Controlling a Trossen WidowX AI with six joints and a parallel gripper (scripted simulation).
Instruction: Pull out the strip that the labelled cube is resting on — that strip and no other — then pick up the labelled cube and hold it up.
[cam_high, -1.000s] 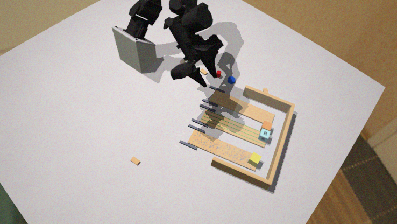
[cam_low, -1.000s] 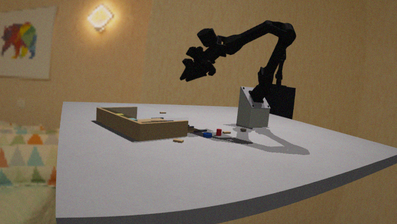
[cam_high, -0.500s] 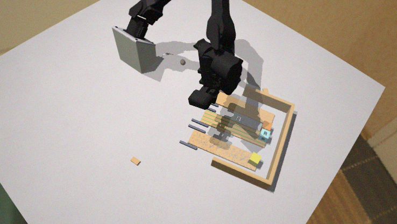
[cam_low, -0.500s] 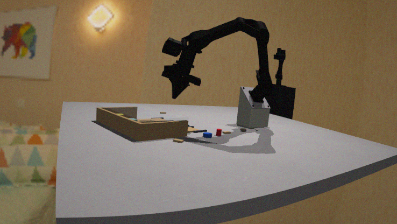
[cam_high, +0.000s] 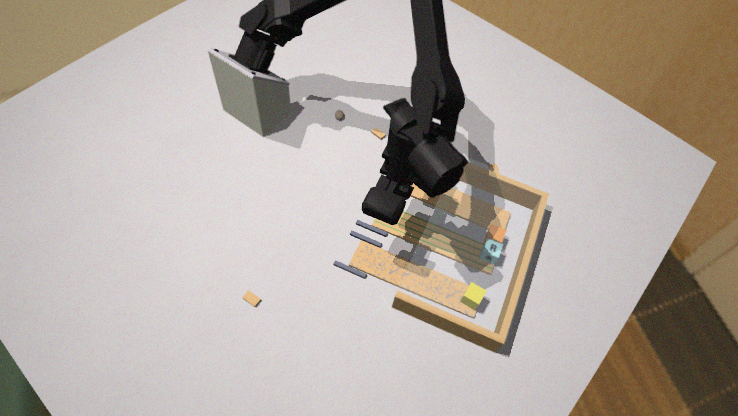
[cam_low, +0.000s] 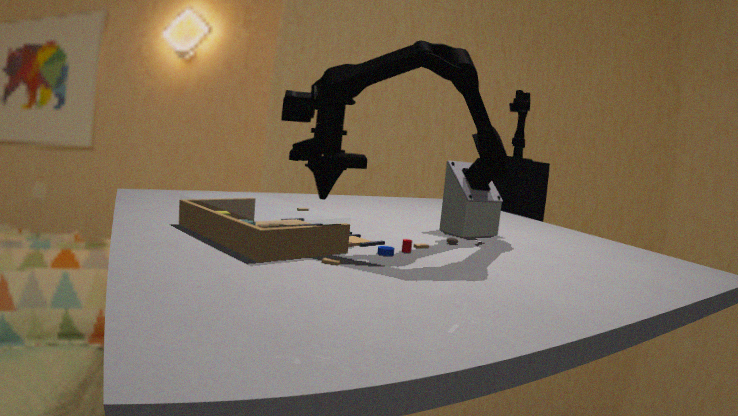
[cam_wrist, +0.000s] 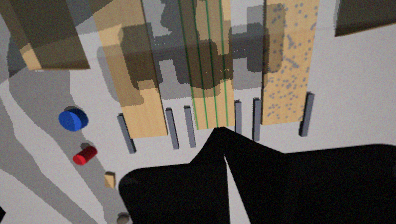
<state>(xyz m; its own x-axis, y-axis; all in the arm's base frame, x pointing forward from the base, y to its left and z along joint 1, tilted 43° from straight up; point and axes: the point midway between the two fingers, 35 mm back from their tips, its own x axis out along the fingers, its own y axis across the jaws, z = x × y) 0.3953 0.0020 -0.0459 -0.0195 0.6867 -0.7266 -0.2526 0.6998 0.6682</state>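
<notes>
The green-striped strip is 9 cm ahead of my gripper tip, 7 cm below it and 2 cm to the left of it. The rest, counted from my gripper tip: blue disc (19 cm to the left, 7 cm below, 4 cm behind); then teal cube marked r (19 cm ahead, 6 cm to the left, 5 cm below); then red cylinder (18 cm to the left, 10 cm behind, 6 cm below).
</notes>
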